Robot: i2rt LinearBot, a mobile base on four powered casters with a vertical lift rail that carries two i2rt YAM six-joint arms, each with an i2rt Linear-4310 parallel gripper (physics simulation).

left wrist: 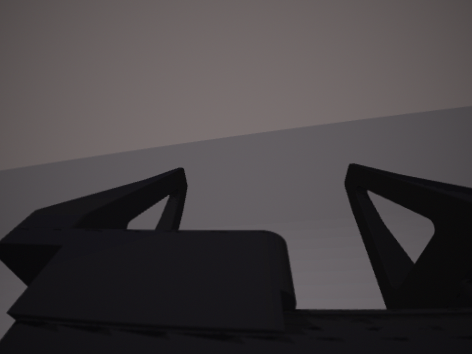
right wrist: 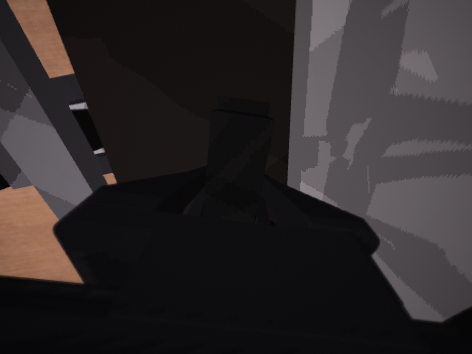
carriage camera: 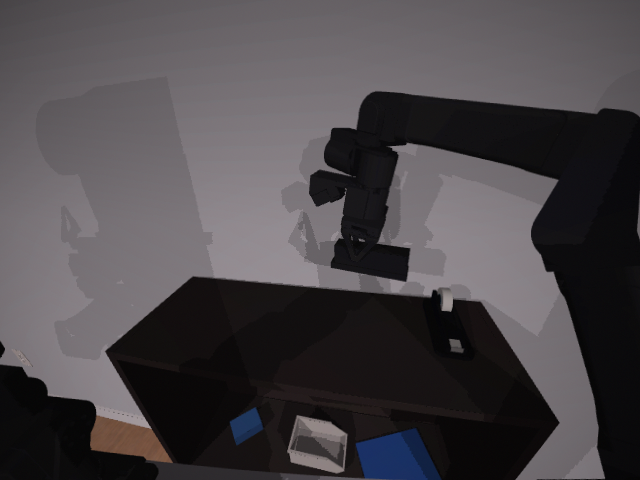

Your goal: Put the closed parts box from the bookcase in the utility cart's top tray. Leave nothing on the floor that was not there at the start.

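Note:
A tape dispenser, a blue box, a dark box and a dark bookcase can be seen in the pictures, and so can the left gripper and the right gripper. The right wrist view shows the right gripper too.

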